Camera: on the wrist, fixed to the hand. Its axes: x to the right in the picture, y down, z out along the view.
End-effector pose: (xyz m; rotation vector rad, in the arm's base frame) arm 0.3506 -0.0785 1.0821 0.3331 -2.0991 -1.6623
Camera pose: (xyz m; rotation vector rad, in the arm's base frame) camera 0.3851 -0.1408 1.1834 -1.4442 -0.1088 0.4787
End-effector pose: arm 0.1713 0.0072 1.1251 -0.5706 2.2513 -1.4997
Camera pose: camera 0.1009 0.0968 1.0767 2.2344 0.6160 0.4754
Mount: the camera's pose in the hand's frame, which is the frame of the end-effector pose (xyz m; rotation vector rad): 0.0168 0.0851 -0.0884 0.1145 -0.5324 -3.0682
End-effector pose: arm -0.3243 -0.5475 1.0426 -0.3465 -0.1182 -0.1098
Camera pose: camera -0.2883 -0.4999 0.9341 -0.2517 1.0387 2.8584
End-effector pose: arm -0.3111 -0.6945 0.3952 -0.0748 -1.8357 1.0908
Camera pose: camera -0.2863 -0.5787 0.3591 2.1957 -0.2777 -1.1453
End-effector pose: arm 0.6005 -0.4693 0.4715 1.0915 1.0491 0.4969
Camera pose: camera 0.5434 -0.3785 0.5335 -1.0493 1.0053 -2.0970
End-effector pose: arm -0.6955 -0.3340 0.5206 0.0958 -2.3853 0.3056
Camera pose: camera -0.6630 -0.2295 0.5786 -2.8974 0.0988 0.9955
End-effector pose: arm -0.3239 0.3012 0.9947 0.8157 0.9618 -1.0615
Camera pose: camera -0.2607 0.3997 0.9540 1.1979 -0.5818 1.9062
